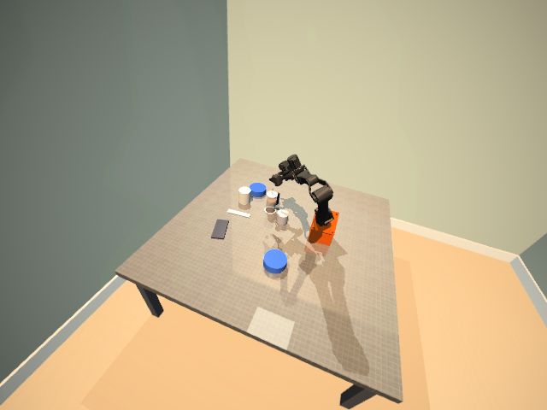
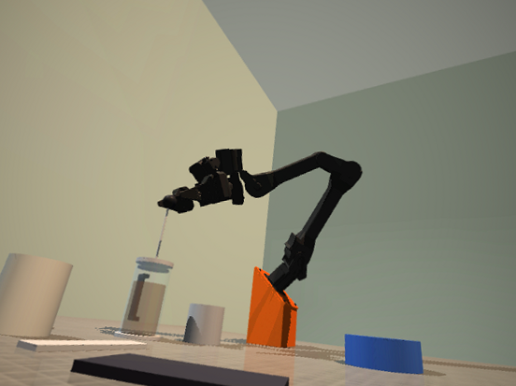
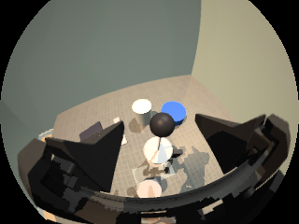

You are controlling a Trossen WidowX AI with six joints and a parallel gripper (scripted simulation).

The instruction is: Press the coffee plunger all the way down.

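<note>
My gripper tip is now 14 cm above the coffee press, 1 cm to the left of it and 1 cm past it. From my gripper tip the other things lie so: white mug (22 cm below, 19 cm ahead, 2 cm to the right); then small grey cup (23 cm below, 11 cm behind, 7 cm to the left).
</note>
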